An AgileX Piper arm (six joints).
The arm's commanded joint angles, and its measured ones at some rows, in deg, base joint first. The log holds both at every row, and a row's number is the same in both.
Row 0, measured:
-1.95, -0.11, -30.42, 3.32, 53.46, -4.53
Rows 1 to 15, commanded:
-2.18, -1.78, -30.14, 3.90, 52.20, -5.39
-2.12, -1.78, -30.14, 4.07, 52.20, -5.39
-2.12, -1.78, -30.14, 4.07, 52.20, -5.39
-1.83, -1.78, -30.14, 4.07, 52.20, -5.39
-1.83, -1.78, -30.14, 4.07, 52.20, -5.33
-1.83, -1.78, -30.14, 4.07, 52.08, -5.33
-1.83, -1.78, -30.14, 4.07, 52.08, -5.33
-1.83, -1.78, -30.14, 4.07, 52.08, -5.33
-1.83, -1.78, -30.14, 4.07, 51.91, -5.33
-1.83, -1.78, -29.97, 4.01, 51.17, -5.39
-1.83, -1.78, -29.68, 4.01, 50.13, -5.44
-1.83, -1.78, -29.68, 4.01, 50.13, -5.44
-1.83, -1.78, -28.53, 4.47, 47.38, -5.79
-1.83, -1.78, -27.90, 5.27, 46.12, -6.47
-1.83, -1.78, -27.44, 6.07, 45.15, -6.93
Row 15, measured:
-1.95, -0.23, -28.71, 4.53, 48.64, -5.10
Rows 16 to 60, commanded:
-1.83, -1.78, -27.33, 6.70, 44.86, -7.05
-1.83, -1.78, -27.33, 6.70, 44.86, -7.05
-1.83, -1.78, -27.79, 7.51, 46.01, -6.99
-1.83, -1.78, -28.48, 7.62, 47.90, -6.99
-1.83, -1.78, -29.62, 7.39, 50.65, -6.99
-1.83, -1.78, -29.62, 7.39, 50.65, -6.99
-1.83, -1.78, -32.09, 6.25, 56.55, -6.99
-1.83, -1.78, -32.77, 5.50, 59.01, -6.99
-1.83, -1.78, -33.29, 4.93, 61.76, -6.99
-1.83, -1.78, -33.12, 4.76, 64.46, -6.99
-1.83, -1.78, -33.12, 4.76, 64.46, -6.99
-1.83, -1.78, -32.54, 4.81, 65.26, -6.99
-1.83, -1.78, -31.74, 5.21, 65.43, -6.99
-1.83, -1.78, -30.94, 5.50, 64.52, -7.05
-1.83, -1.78, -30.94, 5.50, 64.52, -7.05
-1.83, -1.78, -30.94, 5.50, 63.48, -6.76
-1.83, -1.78, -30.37, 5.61, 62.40, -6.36
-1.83, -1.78, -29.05, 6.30, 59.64, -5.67
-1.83, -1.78, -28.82, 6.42, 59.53, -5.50
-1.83, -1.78, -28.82, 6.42, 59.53, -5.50
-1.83, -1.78, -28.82, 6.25, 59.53, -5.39
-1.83, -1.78, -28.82, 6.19, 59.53, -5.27
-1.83, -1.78, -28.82, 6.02, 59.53, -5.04
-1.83, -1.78, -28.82, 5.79, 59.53, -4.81
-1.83, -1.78, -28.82, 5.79, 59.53, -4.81
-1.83, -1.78, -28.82, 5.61, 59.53, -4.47
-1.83, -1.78, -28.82, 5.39, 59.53, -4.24
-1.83, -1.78, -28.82, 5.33, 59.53, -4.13
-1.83, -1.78, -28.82, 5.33, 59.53, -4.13
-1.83, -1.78, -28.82, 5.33, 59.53, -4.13
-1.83, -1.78, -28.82, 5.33, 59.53, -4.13
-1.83, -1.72, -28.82, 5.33, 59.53, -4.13
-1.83, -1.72, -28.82, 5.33, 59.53, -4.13
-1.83, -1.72, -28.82, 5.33, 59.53, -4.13
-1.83, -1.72, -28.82, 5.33, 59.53, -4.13
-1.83, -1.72, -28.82, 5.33, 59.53, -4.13
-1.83, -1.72, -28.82, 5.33, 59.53, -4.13
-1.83, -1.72, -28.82, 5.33, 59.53, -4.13
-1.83, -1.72, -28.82, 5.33, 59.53, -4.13
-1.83, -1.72, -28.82, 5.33, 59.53, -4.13
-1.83, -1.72, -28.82, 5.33, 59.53, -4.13
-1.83, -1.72, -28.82, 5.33, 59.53, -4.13
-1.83, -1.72, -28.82, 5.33, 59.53, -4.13
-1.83, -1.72, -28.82, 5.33, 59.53, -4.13
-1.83, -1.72, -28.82, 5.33, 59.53, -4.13
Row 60, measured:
-1.95, -0.23, -28.99, 5.67, 59.99, -4.41
